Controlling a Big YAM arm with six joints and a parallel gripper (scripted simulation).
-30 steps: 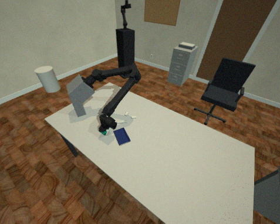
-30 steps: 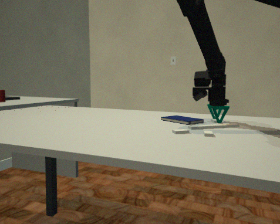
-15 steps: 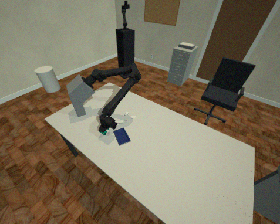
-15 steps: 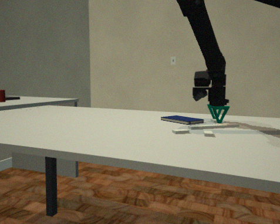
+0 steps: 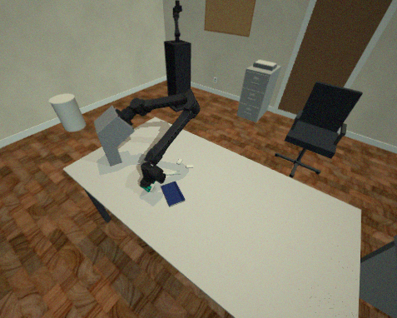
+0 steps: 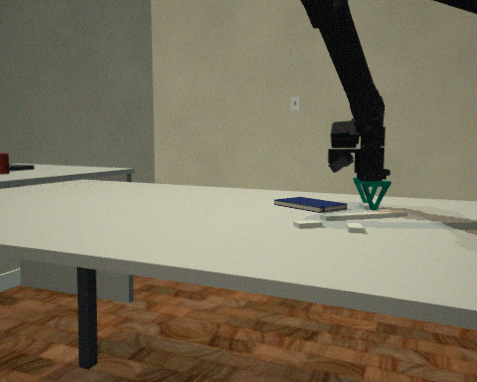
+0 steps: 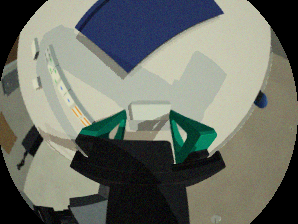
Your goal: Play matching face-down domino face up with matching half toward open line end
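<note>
Right now my hand is 10 mm short of the white domino. Also, from my hand: book: 120 mm ahead, 90 mm to the left.
</note>
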